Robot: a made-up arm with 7 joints. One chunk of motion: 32 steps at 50 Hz.
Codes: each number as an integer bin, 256 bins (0 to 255) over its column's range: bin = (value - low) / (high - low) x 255, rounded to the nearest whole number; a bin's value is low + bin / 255 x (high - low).
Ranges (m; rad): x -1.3..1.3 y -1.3..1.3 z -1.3..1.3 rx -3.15..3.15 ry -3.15..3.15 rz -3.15..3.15
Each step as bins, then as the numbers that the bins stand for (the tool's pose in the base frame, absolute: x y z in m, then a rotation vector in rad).
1 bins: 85 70 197 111 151 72
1 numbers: -0.4333 -0.5863 0.7086 -0.4076 0.5806 -1.3712
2 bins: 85 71 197 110 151 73
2 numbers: -0.4333 -0.5761 0.7086 -0.4324 0.5806 -1.3465
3 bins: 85 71 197 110 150 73
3 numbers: -0.4333 -0.5761 0.7086 -0.4324 0.5559 -1.3465
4 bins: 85 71 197 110 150 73
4 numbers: -0.4333 -0.5761 0.7086 -0.4324 0.5559 -1.3465
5 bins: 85 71 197 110 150 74
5 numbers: -0.4333 -0.5761 0.7086 -0.4324 0.5559 -1.3218
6 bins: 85 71 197 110 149 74
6 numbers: -0.4333 -0.5761 0.7086 -0.4324 0.5312 -1.3218
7 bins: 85 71 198 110 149 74
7 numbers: -0.4333 -0.5761 0.7188 -0.4324 0.5312 -1.3218
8 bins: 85 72 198 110 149 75
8 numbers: -0.4333 -0.5659 0.7188 -0.4324 0.5312 -1.2971
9 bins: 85 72 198 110 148 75
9 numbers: -0.4333 -0.5659 0.7188 -0.4324 0.5065 -1.2971
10 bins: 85 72 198 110 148 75
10 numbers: -0.4333 -0.5659 0.7188 -0.4324 0.5065 -1.2971
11 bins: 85 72 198 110 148 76
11 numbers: -0.4333 -0.5659 0.7188 -0.4324 0.5065 -1.2724
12 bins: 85 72 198 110 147 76
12 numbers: -0.4333 -0.5659 0.7188 -0.4324 0.4818 -1.2724
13 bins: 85 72 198 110 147 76
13 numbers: -0.4333 -0.5659 0.7188 -0.4324 0.4818 -1.2724
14 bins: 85 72 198 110 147 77
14 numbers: -0.4333 -0.5659 0.7188 -0.4324 0.4818 -1.2476
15 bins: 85 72 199 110 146 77
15 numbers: -0.4333 -0.5659 0.7290 -0.4324 0.4571 -1.2476
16 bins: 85 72 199 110 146 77
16 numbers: -0.4333 -0.5659 0.7290 -0.4324 0.4571 -1.2476
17 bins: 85 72 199 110 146 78
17 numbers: -0.4333 -0.5659 0.7290 -0.4324 0.4571 -1.2229
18 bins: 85 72 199 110 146 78
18 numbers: -0.4333 -0.5659 0.7290 -0.4324 0.4571 -1.2229
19 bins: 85 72 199 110 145 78
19 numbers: -0.4333 -0.5659 0.7290 -0.4324 0.4324 -1.2229
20 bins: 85 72 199 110 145 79
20 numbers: -0.4333 -0.5659 0.7290 -0.4324 0.4324 -1.1982
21 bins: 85 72 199 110 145 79
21 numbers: -0.4333 -0.5659 0.7290 -0.4324 0.4324 -1.1982
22 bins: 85 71 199 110 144 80
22 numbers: -0.4333 -0.5761 0.7290 -0.4324 0.4076 -1.1735
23 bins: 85 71 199 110 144 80
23 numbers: -0.4333 -0.5761 0.7290 -0.4324 0.4076 -1.1735
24 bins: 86 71 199 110 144 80
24 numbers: -0.4231 -0.5761 0.7290 -0.4324 0.4076 -1.1735
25 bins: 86 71 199 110 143 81
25 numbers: -0.4231 -0.5761 0.7290 -0.4324 0.3829 -1.1488
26 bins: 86 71 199 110 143 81
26 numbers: -0.4231 -0.5761 0.7290 -0.4324 0.3829 -1.1488
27 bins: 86 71 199 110 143 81
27 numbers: -0.4231 -0.5761 0.7290 -0.4324 0.3829 -1.1488
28 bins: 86 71 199 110 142 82
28 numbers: -0.4231 -0.5761 0.7290 -0.4324 0.3582 -1.1241
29 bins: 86 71 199 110 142 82
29 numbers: -0.4231 -0.5761 0.7290 -0.4324 0.3582 -1.1241
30 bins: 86 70 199 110 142 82
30 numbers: -0.4231 -0.5863 0.7290 -0.4324 0.3582 -1.1241
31 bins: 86 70 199 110 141 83
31 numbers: -0.4231 -0.5863 0.7290 -0.4324 0.3335 -1.0994
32 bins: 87 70 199 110 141 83
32 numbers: -0.4129 -0.5863 0.7290 -0.4324 0.3335 -1.0994
